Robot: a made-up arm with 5 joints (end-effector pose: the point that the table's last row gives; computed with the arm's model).
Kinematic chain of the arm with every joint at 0, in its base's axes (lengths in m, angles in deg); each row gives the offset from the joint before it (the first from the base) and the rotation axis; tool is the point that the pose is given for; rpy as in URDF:
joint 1: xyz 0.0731 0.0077 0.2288 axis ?
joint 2: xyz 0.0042 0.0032 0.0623 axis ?
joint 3: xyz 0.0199 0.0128 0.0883 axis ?
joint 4: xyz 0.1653 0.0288 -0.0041 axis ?
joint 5: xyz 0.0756 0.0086 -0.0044 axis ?
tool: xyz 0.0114 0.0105 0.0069 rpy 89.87 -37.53 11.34
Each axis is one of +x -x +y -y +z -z.
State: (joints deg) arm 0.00 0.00 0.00 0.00 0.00
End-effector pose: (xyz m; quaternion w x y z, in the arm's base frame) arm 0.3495 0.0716 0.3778 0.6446 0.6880 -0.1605 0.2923
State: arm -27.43 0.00 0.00 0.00 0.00
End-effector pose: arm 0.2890 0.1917 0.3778 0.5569 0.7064 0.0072 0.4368
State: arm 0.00 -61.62 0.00 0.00 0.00
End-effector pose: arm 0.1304 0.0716 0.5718 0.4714 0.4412 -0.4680 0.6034
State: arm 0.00 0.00 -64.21 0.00 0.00
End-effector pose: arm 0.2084 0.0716 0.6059 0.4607 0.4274 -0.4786 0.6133
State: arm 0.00 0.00 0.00 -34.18 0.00
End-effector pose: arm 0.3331 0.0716 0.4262 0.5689 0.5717 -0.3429 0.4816
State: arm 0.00 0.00 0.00 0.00 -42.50
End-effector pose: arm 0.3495 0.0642 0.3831 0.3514 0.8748 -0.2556 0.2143
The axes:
joint 1: -z
joint 2: +y
joint 3: +y
joint 4: +y
joint 5: -x

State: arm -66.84 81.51 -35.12 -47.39 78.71
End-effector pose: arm 0.1310 0.3013 0.1501 0.5994 0.0712 0.1106 0.7896
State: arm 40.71 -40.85 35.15 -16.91 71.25
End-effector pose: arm 0.2746 -0.0822 0.4055 0.9829 0.0586 -0.1735 0.0201
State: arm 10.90 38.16 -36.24 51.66 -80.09
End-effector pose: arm 0.3738 -0.0009 0.2728 0.1546 0.8664 -0.3385 -0.3329
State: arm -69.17 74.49 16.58 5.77 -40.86
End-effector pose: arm 0.0501 0.1071 0.0430 0.6415 0.5500 0.5063 -0.1723
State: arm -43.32 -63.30 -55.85 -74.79 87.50
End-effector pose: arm -0.1364 -0.1063 0.4881 0.0310 -0.0457 0.9985 -0.0004
